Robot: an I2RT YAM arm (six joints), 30 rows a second.
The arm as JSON. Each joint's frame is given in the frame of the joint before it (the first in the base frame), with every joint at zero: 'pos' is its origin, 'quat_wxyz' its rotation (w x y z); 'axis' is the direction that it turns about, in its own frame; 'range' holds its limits. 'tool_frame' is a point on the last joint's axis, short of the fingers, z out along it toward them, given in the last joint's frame.
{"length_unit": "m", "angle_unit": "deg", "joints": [
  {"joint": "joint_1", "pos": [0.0, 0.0, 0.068], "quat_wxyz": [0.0, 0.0, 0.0, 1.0], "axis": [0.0, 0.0, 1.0], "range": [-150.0, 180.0]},
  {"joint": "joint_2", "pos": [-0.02, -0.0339, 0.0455], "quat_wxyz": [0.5, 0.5, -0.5, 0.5], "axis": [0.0, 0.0, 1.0], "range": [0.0, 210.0]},
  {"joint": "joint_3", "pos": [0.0, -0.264, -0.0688], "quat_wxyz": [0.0, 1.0, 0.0, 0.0], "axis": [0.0, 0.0, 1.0], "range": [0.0, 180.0]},
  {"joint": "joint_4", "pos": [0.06, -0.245, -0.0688], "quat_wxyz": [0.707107, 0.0, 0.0, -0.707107], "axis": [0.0, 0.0, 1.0], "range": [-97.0, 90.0]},
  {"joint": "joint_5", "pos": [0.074, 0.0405, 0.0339], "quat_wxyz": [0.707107, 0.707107, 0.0, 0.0], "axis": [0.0, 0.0, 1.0], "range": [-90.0, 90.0]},
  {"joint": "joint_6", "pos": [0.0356, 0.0, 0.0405], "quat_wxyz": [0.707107, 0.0, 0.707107, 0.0], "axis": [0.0, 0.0, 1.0], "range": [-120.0, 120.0]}
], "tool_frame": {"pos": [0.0, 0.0, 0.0], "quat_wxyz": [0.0, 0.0, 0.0, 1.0]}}
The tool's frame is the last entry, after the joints.
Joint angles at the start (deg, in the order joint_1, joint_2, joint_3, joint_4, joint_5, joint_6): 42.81 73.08 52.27 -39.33 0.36 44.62
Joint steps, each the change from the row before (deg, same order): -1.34 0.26 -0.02 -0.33 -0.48 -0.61; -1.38 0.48 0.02 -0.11 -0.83 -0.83; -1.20 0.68 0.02 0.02 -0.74 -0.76; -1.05 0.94 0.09 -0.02 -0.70 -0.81; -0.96 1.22 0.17 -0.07 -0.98 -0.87; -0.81 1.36 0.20 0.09 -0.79 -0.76; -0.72 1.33 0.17 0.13 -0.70 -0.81; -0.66 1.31 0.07 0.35 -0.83 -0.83; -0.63 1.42 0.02 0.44 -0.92 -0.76; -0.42 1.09 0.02 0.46 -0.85 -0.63; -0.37 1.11 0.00 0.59 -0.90 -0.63; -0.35 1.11 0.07 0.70 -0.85 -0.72; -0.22 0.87 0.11 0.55 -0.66 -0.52; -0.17 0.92 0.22 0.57 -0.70 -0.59; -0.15 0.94 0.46 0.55 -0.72 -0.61
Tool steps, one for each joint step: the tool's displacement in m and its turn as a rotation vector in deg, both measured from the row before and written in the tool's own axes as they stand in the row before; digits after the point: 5 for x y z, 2 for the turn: -0.00329 -0.00447 0.00125 0.56 0.31 0.55; -0.00367 -0.00408 0.00206 0.27 0.52 0.38; -0.00335 -0.00348 0.00291 0.29 0.57 0.31; -0.00312 -0.00298 0.00381 0.40 0.76 0.15; -0.00298 -0.00253 0.00477 0.29 1.17 0.04; -0.00302 -0.00199 0.00529 0.32 1.06 0.04; -0.00279 -0.00189 0.00526 0.31 1.01 -0.08; -0.00258 -0.00178 0.00551 0.08 1.00 -0.15; -0.00246 -0.00188 0.00618 0.01 1.12 -0.08; -0.00188 -0.00110 0.00473 -0.21 0.86 -0.17; -0.00187 -0.00093 0.00490 -0.34 0.83 -0.22; -0.00225 -0.00066 0.00466 -0.42 0.66 -0.34; -0.00181 -0.00023 0.00350 -0.38 0.48 -0.28; -0.00208 0.00023 0.00341 -0.47 0.45 -0.41; -0.00286 0.00096 0.00276 -0.61 0.30 -0.49
